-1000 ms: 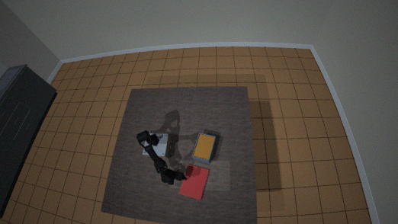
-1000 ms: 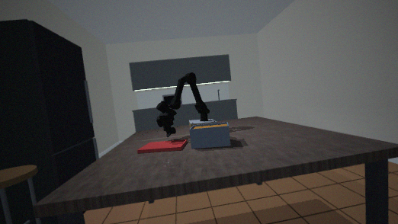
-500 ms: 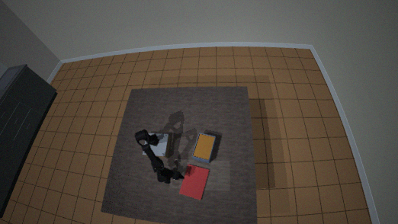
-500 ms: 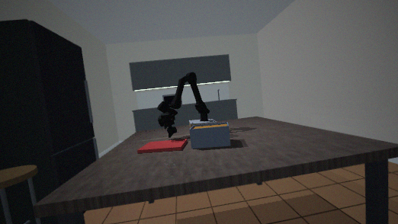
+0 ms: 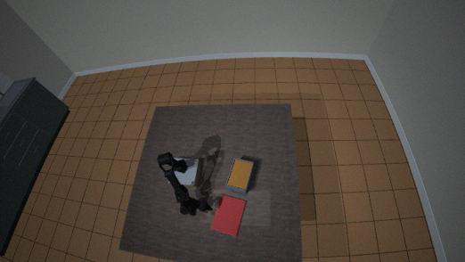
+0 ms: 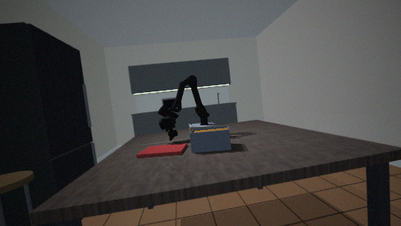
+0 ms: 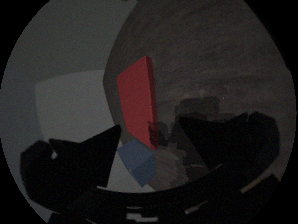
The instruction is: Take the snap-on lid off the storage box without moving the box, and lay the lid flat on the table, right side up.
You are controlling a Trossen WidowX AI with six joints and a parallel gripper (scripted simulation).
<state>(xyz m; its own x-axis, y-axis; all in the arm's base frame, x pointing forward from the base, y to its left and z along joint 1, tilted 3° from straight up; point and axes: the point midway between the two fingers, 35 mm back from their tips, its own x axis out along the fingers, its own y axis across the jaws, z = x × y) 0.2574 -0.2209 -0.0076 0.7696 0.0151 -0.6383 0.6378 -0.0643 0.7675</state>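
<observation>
Now: gripper tip 13 cm short of the red lid and 5 cm above it. Also, from my gripper tip: storage box: 14 cm ahead, 28 cm to the left, 1 cm below.
</observation>
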